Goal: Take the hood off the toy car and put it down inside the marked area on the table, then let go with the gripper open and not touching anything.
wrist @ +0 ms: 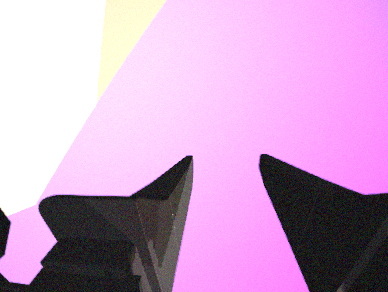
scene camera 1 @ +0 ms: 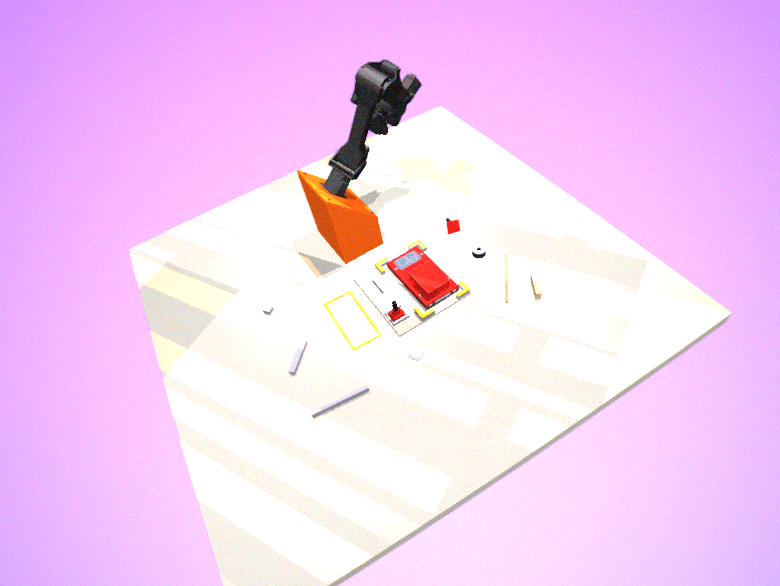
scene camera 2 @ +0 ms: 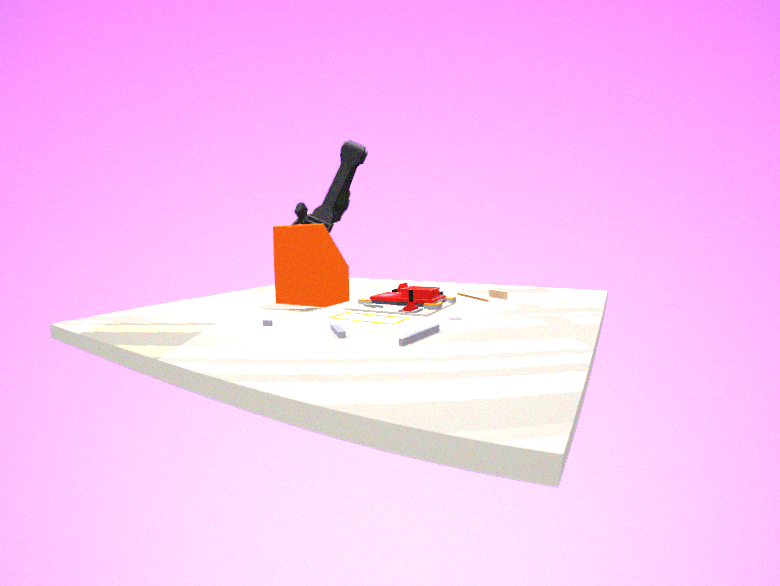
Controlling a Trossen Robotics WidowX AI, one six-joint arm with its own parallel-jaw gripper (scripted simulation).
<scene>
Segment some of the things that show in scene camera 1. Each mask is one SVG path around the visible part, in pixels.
A red hood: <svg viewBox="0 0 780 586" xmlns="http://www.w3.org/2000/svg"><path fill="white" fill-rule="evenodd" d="M428 260L409 271L408 274L410 275L410 280L427 298L432 298L447 289L450 280Z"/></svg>
</scene>
